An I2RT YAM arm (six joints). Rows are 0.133 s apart.
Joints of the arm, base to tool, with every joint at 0 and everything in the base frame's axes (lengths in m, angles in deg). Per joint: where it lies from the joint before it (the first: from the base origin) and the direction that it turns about. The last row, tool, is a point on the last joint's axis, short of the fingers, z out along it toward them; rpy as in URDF.
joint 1: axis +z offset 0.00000 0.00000 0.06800
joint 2: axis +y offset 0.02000 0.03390 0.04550
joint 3: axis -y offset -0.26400 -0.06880 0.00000
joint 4: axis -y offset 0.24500 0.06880 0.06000
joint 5: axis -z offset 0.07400 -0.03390 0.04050
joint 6: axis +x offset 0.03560 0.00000 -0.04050
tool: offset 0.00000 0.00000 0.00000 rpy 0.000 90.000 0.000
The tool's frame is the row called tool.
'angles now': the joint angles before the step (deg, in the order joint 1, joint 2, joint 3, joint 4, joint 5, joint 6). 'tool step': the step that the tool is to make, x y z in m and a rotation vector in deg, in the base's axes. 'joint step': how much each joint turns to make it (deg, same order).
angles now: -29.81 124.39 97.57 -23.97 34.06 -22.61
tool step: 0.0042 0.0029 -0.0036 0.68 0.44 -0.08
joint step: 0.55 0.98 1.05 -1.28 0.10 0.88
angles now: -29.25 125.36 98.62 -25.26 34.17 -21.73
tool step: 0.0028 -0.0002 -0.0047 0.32 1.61 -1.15
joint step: 0.21 1.47 1.76 -2.40 1.22 0.96
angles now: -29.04 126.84 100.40 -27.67 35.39 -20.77
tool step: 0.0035 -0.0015 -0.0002 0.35 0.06 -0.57
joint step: 0.05 1.10 1.94 -1.53 0.14 0.82
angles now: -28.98 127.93 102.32 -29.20 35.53 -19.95
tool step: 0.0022 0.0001 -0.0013 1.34 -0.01 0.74
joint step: 0.05 0.64 1.02 -1.10 -1.36 0.13
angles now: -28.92 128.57 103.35 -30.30 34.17 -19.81
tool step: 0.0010 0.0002 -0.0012 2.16 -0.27 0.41
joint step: -0.04 0.54 1.06 -1.82 -1.93 0.90
